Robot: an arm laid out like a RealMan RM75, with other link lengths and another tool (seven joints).
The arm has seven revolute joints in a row. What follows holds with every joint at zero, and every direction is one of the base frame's.
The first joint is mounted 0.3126 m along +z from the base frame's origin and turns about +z.
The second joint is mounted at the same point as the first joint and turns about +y.
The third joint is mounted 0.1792 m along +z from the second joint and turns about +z.
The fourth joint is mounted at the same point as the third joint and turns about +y.
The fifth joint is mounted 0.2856 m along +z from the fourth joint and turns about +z.
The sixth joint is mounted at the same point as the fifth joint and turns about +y.
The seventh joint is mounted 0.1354 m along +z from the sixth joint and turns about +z.
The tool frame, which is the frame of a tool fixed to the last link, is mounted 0.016 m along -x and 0.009 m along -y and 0.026 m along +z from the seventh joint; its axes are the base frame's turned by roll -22.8, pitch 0 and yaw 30.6 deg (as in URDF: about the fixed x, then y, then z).
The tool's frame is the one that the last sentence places.
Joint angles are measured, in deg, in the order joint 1, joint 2, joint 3, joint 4, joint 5, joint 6, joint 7. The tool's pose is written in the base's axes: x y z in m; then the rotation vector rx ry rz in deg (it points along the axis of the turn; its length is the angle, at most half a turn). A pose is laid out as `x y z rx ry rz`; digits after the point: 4 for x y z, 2 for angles.
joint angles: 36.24 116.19 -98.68 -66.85 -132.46 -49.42 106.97
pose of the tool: 0.0462 0.4355 0.0081 -171.07 27.66 1.26
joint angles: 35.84 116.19 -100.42 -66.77 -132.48 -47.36 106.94
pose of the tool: 0.0459 0.4334 0.0016 -170.84 26.03 1.23
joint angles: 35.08 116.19 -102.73 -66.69 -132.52 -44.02 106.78
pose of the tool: 0.0461 0.4311 -0.0062 -170.10 23.65 1.66
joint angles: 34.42 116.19 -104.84 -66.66 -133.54 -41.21 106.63
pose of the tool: 0.0475 0.4288 -0.0131 -169.33 20.79 0.79
